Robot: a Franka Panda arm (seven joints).
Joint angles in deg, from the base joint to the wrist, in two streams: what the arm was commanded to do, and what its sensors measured. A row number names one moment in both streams.
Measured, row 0: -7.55, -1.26, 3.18, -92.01, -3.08, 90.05, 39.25
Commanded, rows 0 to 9: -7.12, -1.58, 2.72, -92.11, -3.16, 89.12, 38.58; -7.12, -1.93, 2.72, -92.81, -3.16, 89.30, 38.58; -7.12, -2.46, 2.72, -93.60, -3.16, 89.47, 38.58; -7.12, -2.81, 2.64, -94.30, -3.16, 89.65, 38.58; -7.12, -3.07, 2.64, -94.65, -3.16, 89.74, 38.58; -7.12, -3.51, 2.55, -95.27, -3.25, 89.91, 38.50; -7.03, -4.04, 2.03, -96.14, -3.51, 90.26, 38.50; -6.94, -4.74, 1.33, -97.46, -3.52, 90.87, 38.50; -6.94, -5.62, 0.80, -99.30, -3.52, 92.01, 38.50; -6.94, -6.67, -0.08, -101.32, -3.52, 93.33, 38.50
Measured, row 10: -7.54, -2.60, 2.30, -95.09, -3.08, 90.21, 39.25
